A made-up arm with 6 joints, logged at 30 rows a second.
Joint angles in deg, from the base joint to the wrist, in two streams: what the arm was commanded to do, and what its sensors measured. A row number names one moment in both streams.
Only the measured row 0 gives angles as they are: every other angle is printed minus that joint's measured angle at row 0.
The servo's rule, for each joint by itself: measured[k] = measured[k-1] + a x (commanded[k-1-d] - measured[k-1]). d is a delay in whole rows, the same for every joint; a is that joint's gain. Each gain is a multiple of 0.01, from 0.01 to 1. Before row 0 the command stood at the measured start. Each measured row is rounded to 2 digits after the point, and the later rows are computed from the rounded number. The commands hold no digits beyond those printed.
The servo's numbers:
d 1
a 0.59 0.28 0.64 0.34 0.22 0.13
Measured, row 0:
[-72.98, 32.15, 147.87, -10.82, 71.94, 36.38]
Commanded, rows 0 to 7:
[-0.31, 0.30, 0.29, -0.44, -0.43, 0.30]
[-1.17, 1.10, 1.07, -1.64, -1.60, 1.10]
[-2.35, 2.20, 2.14, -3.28, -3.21, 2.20]
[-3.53, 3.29, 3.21, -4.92, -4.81, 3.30]
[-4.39, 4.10, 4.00, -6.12, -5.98, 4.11]
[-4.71, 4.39, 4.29, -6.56, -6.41, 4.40]
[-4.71, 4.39, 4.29, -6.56, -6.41, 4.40]
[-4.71, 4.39, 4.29, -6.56, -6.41, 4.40]
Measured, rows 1 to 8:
[0.00, 0.00, 0.00, 0.00, 0.00, 0.00]
[-0.18, 0.08, 0.19, -0.15, -0.09, 0.04]
[-0.76, 0.37, 0.75, -0.66, -0.42, 0.18]
[-1.70, 0.88, 1.64, -1.55, -1.03, 0.44]
[-2.78, 1.55, 2.64, -2.70, -1.86, 0.81]
[-3.73, 2.26, 3.51, -3.86, -2.77, 1.24]
[-4.31, 2.86, 4.01, -4.78, -3.57, 1.65]
[-4.55, 3.29, 4.19, -5.39, -4.19, 2.01]

